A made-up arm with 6 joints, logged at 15 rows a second.
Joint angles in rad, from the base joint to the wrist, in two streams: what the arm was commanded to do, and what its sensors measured. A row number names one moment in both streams.
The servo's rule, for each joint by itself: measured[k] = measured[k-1] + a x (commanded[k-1-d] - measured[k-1]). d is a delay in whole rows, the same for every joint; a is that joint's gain. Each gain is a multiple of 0.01, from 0.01 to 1. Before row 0 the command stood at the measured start. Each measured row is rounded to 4 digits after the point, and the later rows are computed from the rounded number. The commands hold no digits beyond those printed.
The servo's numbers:
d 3
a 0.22 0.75 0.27 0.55 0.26 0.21
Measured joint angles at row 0:
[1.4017, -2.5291, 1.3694, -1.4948, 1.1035, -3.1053]
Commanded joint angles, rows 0 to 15:
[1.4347, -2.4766, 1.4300, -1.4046, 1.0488, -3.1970]
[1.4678, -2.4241, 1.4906, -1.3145, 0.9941, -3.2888]
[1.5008, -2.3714, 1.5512, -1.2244, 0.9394, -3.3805]
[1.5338, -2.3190, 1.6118, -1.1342, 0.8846, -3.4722]
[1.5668, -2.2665, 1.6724, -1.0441, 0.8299, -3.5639]
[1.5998, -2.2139, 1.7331, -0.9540, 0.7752, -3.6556]
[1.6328, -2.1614, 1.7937, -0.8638, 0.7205, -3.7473]
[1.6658, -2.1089, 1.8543, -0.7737, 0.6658, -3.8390]
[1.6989, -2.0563, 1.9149, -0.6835, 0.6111, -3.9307]
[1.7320, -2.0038, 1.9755, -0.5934, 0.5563, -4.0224]
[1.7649, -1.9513, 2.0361, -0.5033, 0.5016, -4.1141]
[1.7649, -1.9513, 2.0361, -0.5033, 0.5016, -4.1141]
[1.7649, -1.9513, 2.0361, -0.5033, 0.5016, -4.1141]
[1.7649, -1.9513, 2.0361, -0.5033, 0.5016, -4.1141]
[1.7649, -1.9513, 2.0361, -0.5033, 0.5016, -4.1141]
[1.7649, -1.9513, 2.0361, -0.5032, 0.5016, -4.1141]
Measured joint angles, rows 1 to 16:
[1.4017, -2.5291, 1.3694, -1.4948, 1.1035, -3.1053]
[1.4017, -2.5291, 1.3694, -1.4948, 1.1035, -3.1053]
[1.4017, -2.5291, 1.3694, -1.4948, 1.1035, -3.1053]
[1.4090, -2.4897, 1.3858, -1.4452, 1.0893, -3.1246]
[1.4219, -2.4405, 1.4141, -1.3733, 1.0645, -3.1591]
[1.4393, -2.3887, 1.4511, -1.2914, 1.0320, -3.2056]
[1.4601, -2.3364, 1.4945, -1.2049, 0.9937, -3.2616]
[1.4836, -2.2840, 1.5425, -1.1165, 0.9511, -3.3251]
[1.5092, -2.2314, 1.5940, -1.0271, 0.9054, -3.3945]
[1.5364, -2.1789, 1.6479, -0.9373, 0.8573, -3.4686]
[1.5649, -2.1264, 1.7036, -0.8473, 0.8075, -3.5464]
[1.5944, -2.0738, 1.7607, -0.7572, 0.7564, -3.6271]
[1.6247, -2.0213, 1.8187, -0.6671, 0.7044, -3.7101]
[1.6555, -1.9688, 1.8774, -0.5770, 0.6517, -3.7949]
[1.6796, -1.9557, 1.9202, -0.5365, 0.6127, -3.8619]
[1.6984, -1.9524, 1.9515, -0.5182, 0.5838, -3.9149]

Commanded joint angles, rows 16 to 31:
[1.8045, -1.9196, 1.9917, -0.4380, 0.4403, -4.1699]
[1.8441, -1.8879, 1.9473, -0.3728, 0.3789, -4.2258]
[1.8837, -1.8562, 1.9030, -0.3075, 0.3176, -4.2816]
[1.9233, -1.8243, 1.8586, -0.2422, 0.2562, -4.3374]
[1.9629, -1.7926, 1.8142, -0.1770, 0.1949, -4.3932]
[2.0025, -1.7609, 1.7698, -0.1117, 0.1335, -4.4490]
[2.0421, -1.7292, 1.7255, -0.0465, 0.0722, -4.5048]
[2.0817, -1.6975, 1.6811, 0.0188, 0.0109, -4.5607]
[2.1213, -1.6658, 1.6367, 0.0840, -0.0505, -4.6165]
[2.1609, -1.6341, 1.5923, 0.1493, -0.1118, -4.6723]
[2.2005, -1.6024, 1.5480, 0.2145, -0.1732, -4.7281]
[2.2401, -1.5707, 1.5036, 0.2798, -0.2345, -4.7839]
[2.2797, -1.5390, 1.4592, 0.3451, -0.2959, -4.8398]
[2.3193, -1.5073, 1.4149, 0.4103, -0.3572, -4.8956]
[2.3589, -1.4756, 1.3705, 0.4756, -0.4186, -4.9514]
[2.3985, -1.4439, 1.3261, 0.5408, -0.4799, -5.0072]
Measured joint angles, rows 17 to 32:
[1.7130, -1.9516, 1.9743, -0.5100, 0.5624, -3.9567]
[1.7244, -1.9514, 1.9910, -0.5063, 0.5466, -3.9898]
[1.7333, -1.9513, 2.0032, -0.5046, 0.5349, -4.0159]
[1.7490, -1.9275, 2.0001, -0.4680, 0.5103, -4.0482]
[1.7699, -1.8978, 1.9858, -0.4156, 0.4761, -4.0855]
[1.7949, -1.8666, 1.9634, -0.3561, 0.4349, -4.1267]
[1.8231, -1.8349, 1.9351, -0.2935, 0.3884, -4.1709]
[1.8539, -1.8032, 1.9025, -0.2294, 0.3381, -4.2176]
[1.8866, -1.7715, 1.8667, -0.1647, 0.2849, -4.2662]
[1.9208, -1.7398, 1.8286, -0.0997, 0.2296, -4.3163]
[1.9562, -1.7081, 1.7888, -0.0345, 0.1727, -4.3676]
[1.9925, -1.6764, 1.7477, 0.0307, 0.1147, -4.4199]
[2.0295, -1.6447, 1.7057, 0.0959, 0.0558, -4.4729]
[2.0671, -1.6130, 1.6631, 0.1611, -0.0037, -4.5265]
[2.1052, -1.5813, 1.6200, 0.2264, -0.0637, -4.5806]
[2.1436, -1.5496, 1.5766, 0.2917, -0.1241, -4.6350]

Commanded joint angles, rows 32 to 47:
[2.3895, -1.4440, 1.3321, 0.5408, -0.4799, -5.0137]
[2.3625, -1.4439, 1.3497, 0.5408, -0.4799, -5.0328]
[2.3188, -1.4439, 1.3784, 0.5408, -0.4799, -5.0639]
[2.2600, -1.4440, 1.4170, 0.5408, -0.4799, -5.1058]
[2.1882, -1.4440, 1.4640, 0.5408, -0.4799, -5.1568]
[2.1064, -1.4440, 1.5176, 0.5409, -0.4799, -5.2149]
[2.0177, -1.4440, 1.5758, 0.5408, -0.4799, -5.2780]
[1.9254, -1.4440, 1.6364, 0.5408, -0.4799, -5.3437]
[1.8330, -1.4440, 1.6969, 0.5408, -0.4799, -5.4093]
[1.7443, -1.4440, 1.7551, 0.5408, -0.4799, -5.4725]
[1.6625, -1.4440, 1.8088, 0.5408, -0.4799, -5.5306]
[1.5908, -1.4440, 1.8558, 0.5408, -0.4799, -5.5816]
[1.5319, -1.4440, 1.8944, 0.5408, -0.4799, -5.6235]
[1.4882, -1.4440, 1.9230, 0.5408, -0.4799, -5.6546]
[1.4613, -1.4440, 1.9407, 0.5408, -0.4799, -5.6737]
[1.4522, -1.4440, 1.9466, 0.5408, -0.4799, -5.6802]
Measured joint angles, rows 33 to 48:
[2.1823, -1.5179, 1.5329, 0.3569, -0.1847, -4.6897]
[2.2212, -1.4862, 1.4891, 0.4222, -0.2455, -4.7447]
[2.2602, -1.4545, 1.4451, 0.4874, -0.3064, -4.7998]
[2.2886, -1.4466, 1.4146, 0.5168, -0.3515, -4.8447]
[2.3049, -1.4446, 1.3971, 0.5300, -0.3849, -4.8842]
[2.3080, -1.4441, 1.3921, 0.5359, -0.4096, -4.9219]
[2.2974, -1.4440, 1.3988, 0.5386, -0.4279, -4.9605]
[2.2734, -1.4440, 1.4164, 0.5398, -0.4414, -5.0017]
[2.2367, -1.4440, 1.4437, 0.5404, -0.4514, -5.0465]
[2.1885, -1.4440, 1.4794, 0.5406, -0.4588, -5.0951]
[2.1306, -1.4440, 1.5218, 0.5407, -0.4643, -5.1473]
[2.0651, -1.4440, 1.5691, 0.5408, -0.4684, -5.2023]
[1.9945, -1.4440, 1.6193, 0.5408, -0.4714, -5.2590]
[1.9215, -1.4440, 1.6705, 0.5408, -0.4736, -5.3160]
[1.8487, -1.4440, 1.7205, 0.5408, -0.4752, -5.3718]
[1.7790, -1.4440, 1.7675, 0.5408, -0.4764, -5.4247]

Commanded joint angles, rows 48 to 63:
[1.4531, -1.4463, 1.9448, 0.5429, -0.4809, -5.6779]
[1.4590, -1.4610, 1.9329, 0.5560, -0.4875, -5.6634]
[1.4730, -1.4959, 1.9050, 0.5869, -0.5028, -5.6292]
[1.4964, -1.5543, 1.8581, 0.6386, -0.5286, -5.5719]
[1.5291, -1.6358, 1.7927, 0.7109, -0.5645, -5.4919]
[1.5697, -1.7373, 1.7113, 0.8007, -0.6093, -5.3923]
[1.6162, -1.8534, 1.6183, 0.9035, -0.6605, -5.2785]
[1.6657, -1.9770, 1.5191, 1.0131, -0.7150, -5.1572]
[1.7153, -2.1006, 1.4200, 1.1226, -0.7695, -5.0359]
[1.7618, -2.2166, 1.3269, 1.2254, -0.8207, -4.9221]
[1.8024, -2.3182, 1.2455, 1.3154, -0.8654, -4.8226]
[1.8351, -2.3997, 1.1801, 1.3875, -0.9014, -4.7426]
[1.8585, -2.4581, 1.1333, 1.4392, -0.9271, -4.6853]
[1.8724, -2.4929, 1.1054, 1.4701, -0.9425, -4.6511]
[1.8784, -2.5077, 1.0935, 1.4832, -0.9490, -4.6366]
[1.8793, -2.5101, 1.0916, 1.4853, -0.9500, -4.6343]
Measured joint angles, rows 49 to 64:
[1.7150, -1.4440, 1.8095, 0.5408, -0.4773, -5.4730]
[1.6592, -1.4440, 1.8449, 0.5408, -0.4780, -5.5151]
[1.6137, -1.4440, 1.8724, 0.5408, -0.4785, -5.5498]
[1.5784, -1.4457, 1.8919, 0.5420, -0.4791, -5.5767]
[1.5521, -1.4572, 1.9030, 0.5497, -0.4813, -5.5949]
[1.5347, -1.4862, 1.9035, 0.5702, -0.4869, -5.6021]
[1.5263, -1.5373, 1.8912, 0.6078, -0.4977, -5.5958]
[1.5269, -1.6112, 1.8646, 0.6645, -0.5151, -5.5740]
[1.5363, -1.7058, 1.8232, 0.7394, -0.5396, -5.5358]
[1.5539, -1.8165, 1.7679, 0.8297, -0.5710, -5.4818]
[1.5785, -1.9369, 1.7007, 0.9306, -0.6084, -5.4136]
[1.6086, -2.0597, 1.6249, 1.0362, -0.6503, -5.3343]
[1.6423, -2.1774, 1.5444, 1.1403, -0.6946, -5.2477]
[1.6775, -2.2830, 1.4637, 1.2366, -0.7390, -5.1584]
[1.7122, -2.3705, 1.3871, 1.3196, -0.7812, -5.0711]
[1.7444, -2.4362, 1.3186, 1.3854, -0.8191, -4.9901]

